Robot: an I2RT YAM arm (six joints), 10 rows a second.
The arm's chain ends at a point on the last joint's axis. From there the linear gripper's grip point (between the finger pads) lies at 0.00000 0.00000 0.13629 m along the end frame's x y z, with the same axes.
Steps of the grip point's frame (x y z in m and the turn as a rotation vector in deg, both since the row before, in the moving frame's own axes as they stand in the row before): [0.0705, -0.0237, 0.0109, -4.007, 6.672, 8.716]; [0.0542, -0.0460, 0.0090, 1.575, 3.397, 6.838]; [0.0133, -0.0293, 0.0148, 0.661, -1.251, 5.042]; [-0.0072, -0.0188, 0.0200, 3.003, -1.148, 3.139]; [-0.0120, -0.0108, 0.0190, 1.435, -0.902, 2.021]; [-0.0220, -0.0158, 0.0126, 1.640, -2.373, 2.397]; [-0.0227, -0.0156, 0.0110, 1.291, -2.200, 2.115]
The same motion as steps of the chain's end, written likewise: [0.0555, -0.0344, 0.0122, -4.007, 6.672, 8.716]; [0.0459, -0.0427, 0.0093, 1.575, 3.397, 6.838]; [0.0162, -0.0276, 0.0148, 0.661, -1.251, 5.042]; [-0.0047, -0.0116, 0.0202, 3.003, -1.148, 3.139]; [-0.0099, -0.0073, 0.0191, 1.435, -0.902, 2.021]; [-0.0164, -0.0118, 0.0128, 1.640, -2.373, 2.397]; [-0.0175, -0.0124, 0.0111, 1.291, -2.200, 2.115]
